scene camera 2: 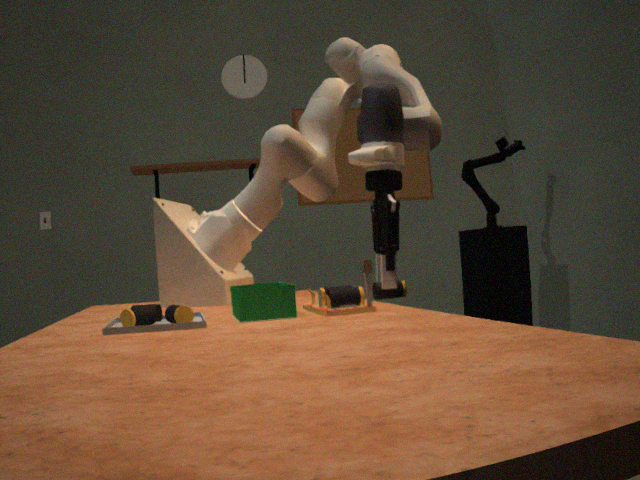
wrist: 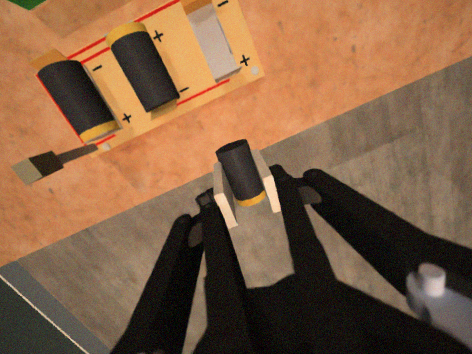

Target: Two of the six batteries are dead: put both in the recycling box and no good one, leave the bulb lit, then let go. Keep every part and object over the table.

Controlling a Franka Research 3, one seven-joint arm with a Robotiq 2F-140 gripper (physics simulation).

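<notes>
My gripper (scene camera 2: 388,285) (wrist: 240,169) is shut on a black battery with a yellow end (wrist: 242,167), beside the circuit board (scene camera 2: 338,311) (wrist: 187,55). In the wrist view the battery overlaps the line of the table edge. On the board, one battery (wrist: 77,100) lies in the left slot and another battery (wrist: 145,67) in the middle slot; the right slot (wrist: 215,45) is empty. The green recycling box (scene camera 2: 263,301) (wrist: 27,3) stands beside the board; its inside is hidden. Two batteries (scene camera 2: 147,314) (scene camera 2: 179,314) lie on the grey tray (scene camera 2: 155,328). I cannot make out the bulb.
A lever with a block-shaped handle (scene camera 2: 367,266) (wrist: 37,167) stands up at one end of the board. The wooden table (scene camera 2: 310,392) (wrist: 310,100) ends close to the board, with grey floor (wrist: 380,150) beyond. A black stand (scene camera 2: 493,273) with a small arm is behind at the right.
</notes>
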